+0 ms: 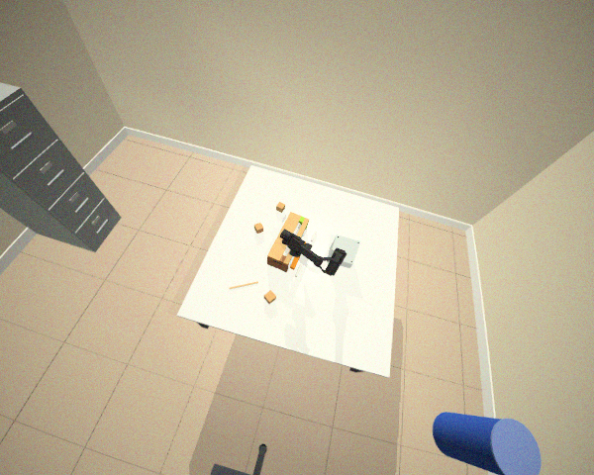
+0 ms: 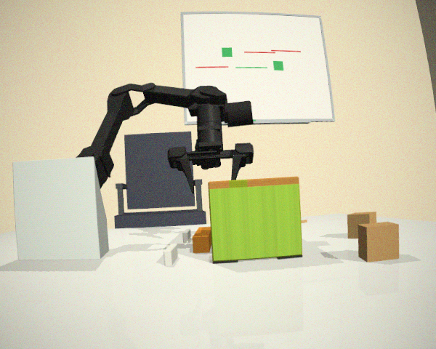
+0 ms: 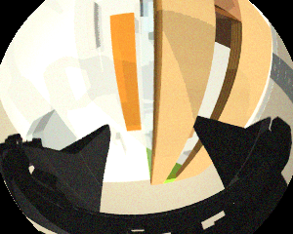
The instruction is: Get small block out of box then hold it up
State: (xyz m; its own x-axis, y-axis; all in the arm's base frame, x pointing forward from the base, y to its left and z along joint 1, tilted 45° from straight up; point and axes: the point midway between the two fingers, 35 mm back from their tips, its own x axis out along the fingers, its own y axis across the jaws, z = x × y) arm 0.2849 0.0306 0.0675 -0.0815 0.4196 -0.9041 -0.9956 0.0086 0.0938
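Now: the small tan block 4 cm to the right of my gripper tip, 4 cm ahead of it and 3 cm below it. Round my gripper tip: box: 5 cm below, 4 cm to the right, 3 cm ahead; thin stick: 33 cm to the left, 24 cm ahead, 11 cm below; orange bar: 10 cm below, 2 cm behind, 1 cm to the left.
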